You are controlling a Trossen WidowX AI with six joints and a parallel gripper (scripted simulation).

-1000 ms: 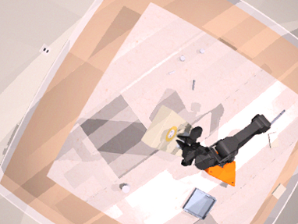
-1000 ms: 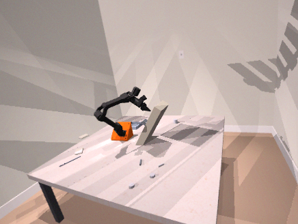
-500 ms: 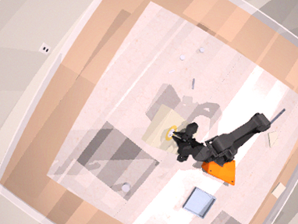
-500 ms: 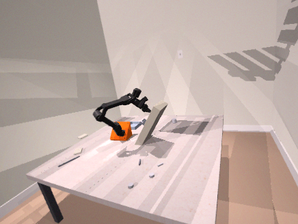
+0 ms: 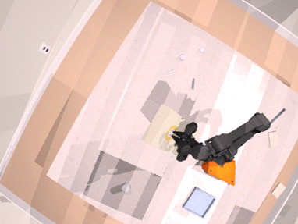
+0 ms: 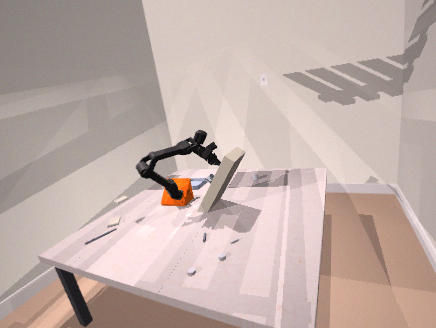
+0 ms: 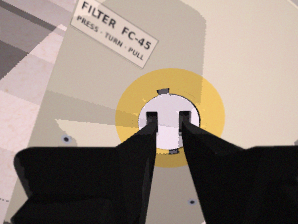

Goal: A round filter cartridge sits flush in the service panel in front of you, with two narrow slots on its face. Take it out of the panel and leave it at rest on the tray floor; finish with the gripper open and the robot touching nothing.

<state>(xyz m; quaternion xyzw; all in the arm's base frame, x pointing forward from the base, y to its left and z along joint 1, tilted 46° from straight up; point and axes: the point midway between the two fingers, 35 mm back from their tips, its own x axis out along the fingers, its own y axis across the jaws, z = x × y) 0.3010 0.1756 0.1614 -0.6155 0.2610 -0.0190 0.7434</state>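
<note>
The white round cartridge lies 2 cm ahead of my gripper tip and 1 cm below it. Also, from my gripper tip: grey-blue tray 41 cm behind, 27 cm to the left, 24 cm below; then beige service panel 9 cm below, 3 cm behind.
</note>
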